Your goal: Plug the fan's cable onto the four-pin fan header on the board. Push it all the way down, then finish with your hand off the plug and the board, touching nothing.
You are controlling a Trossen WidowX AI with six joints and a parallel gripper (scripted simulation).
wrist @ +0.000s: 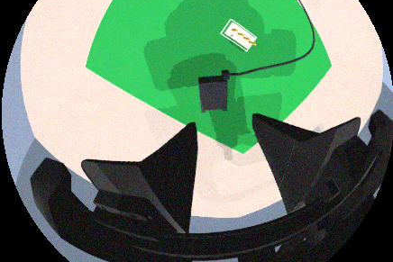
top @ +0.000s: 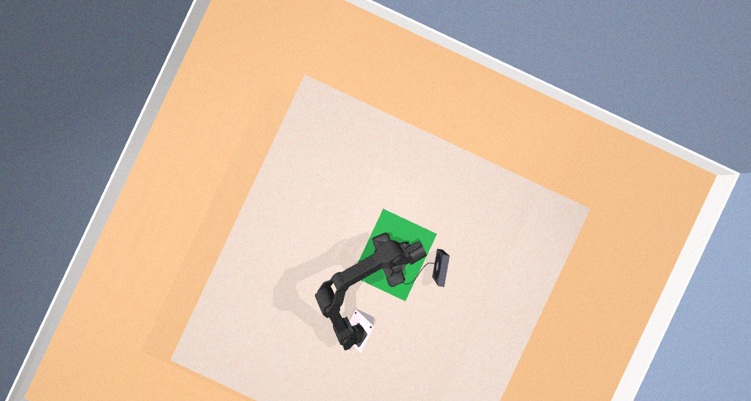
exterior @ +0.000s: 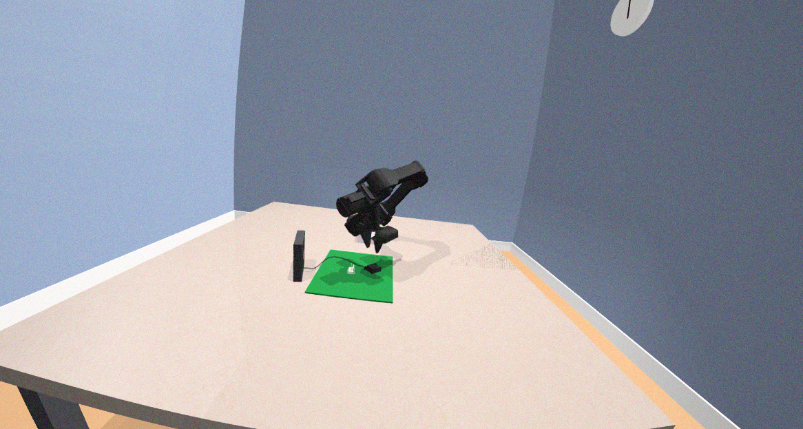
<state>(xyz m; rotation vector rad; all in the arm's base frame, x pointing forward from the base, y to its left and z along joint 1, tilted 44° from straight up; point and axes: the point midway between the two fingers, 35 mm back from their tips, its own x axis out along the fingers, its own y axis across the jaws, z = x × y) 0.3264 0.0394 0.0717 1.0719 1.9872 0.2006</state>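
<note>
Now: gripper tip 7 cm above the dark plug, 1 cm to the right of it and 1 cm past it. Round my gripper tip: white four-pin header (8 cm below, 6 cm to the right, 2 cm ahead); then green board (9 cm below, 5 cm to the right, 2 cm ahead); then black fan (20 cm to the right, 7 cm ahead, 2 cm below).
</note>
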